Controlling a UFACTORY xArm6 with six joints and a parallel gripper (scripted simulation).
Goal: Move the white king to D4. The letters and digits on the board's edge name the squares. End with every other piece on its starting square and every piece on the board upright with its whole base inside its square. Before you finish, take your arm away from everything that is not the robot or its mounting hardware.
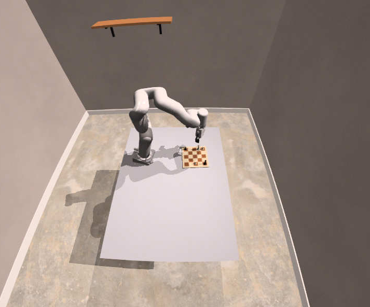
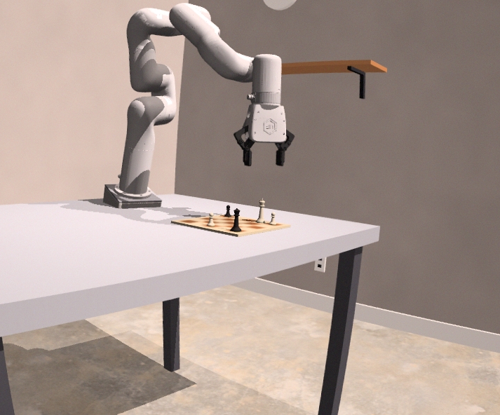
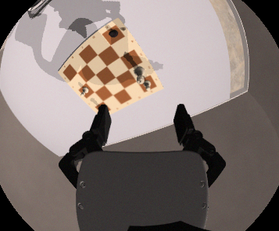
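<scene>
Right now the white king is 13 cm below my hand. From my hand the other things lie so: black pawn (14 cm below, 11 cm behind, 1 cm to the right); then tall black piece (15 cm to the right, 13 cm below, 6 cm ahead); then chessboard (16 cm below, 8 cm to the right, 2 cm behind).
</scene>
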